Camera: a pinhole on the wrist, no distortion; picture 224 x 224 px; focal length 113.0 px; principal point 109.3 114.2 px. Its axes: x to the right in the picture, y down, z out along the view. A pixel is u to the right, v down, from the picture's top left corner.
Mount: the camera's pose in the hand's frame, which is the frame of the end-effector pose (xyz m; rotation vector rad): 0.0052 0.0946 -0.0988 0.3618 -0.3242 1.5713
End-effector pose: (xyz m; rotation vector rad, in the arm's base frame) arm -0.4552 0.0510 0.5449 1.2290 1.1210 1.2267
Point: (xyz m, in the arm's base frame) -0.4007 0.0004 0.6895
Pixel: 212.8 157.7
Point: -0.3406 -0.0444 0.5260
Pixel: 104.5 162.4
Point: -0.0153 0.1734 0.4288
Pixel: 110.4 91.8
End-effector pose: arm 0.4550 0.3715 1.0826 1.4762 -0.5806 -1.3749
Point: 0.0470 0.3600 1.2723
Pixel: 154.3 159.5
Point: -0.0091 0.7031 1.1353
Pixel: 90.1 213.4
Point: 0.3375 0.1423 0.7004
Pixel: 34.8 18.0
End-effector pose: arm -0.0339 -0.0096 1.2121 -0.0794 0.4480 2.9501
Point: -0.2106 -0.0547 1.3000
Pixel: 159.7 7.3
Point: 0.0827 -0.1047 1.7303
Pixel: 198.6 159.1
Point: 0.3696 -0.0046 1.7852
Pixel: 165.5 206.0
